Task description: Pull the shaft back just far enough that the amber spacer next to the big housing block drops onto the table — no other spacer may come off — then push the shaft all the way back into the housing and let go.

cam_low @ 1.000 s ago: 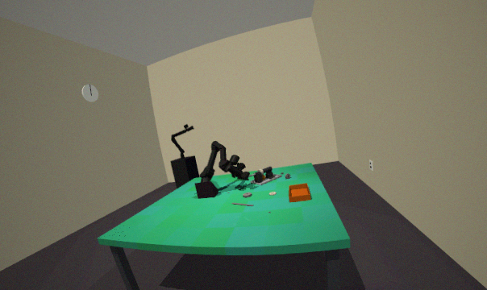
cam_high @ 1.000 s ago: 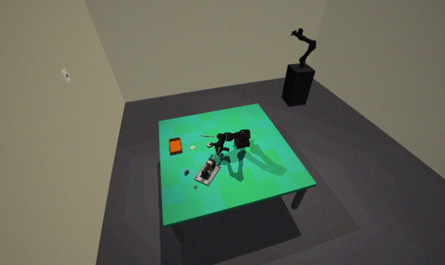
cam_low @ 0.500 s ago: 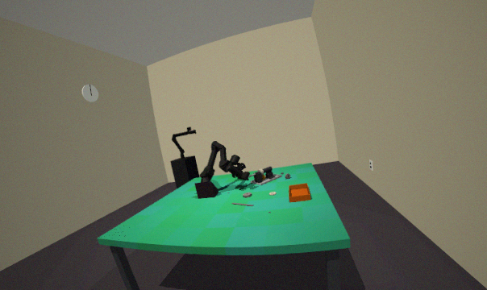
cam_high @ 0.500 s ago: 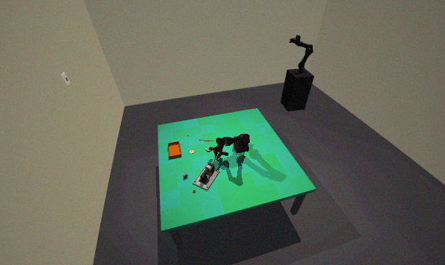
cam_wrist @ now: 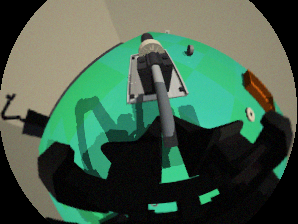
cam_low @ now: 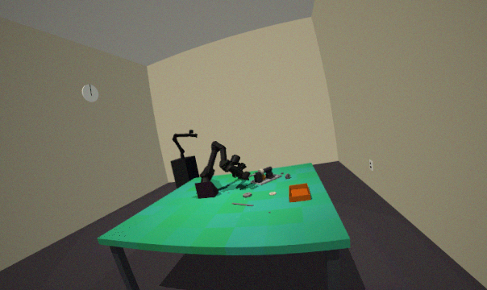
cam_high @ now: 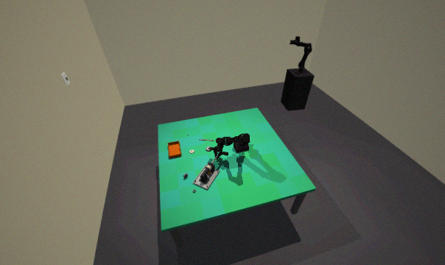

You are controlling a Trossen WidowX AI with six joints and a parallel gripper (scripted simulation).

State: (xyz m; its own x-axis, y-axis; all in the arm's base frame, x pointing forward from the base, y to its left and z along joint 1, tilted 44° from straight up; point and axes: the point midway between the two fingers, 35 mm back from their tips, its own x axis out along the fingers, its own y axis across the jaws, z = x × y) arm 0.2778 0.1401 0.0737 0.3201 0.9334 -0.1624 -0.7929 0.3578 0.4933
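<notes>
Right now the grey shaft is 30 mm ahead of my gripper tip, 40 mm to the left of it and 20 mm above it. The rest, counted from my gripper tip: pale washer: 220 mm ahead, 200 mm to the right, 50 mm below; grey disc: 50 mm ahead, 210 mm to the right, 50 mm below; orange tray: 400 mm ahead, 250 mm to the right, 50 mm below.
</notes>
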